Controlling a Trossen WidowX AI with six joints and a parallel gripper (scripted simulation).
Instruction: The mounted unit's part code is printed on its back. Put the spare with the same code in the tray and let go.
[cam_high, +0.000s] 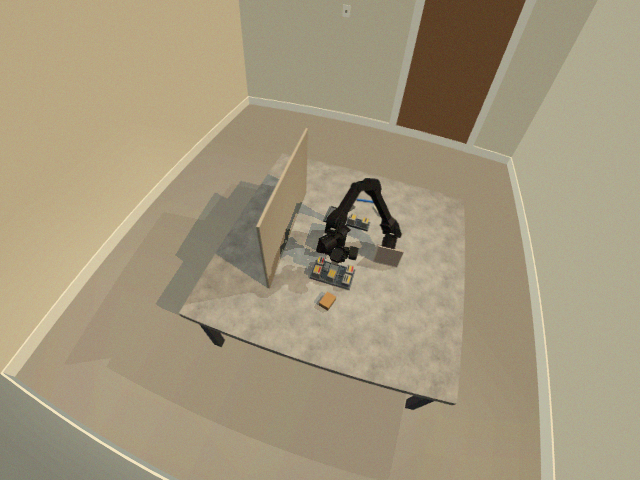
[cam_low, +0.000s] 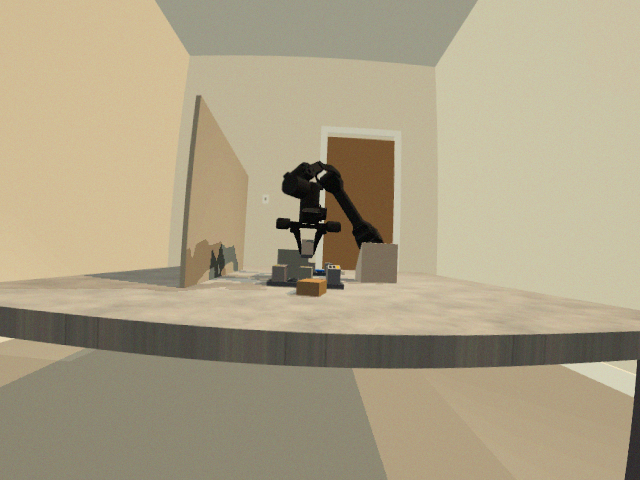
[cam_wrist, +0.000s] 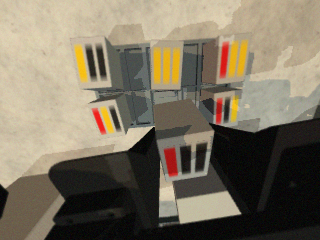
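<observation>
The grey tray is 340 mm to the right of my gripper tip, 120 mm ahead of it and 80 mm below it. Round my gripper tip: dock 340 mm to the right, 80 mm below, 20 mm behind; grey spare 30 mm above; grey mounted unit 150 mm to the right, 60 mm ahead, 30 mm below.
</observation>
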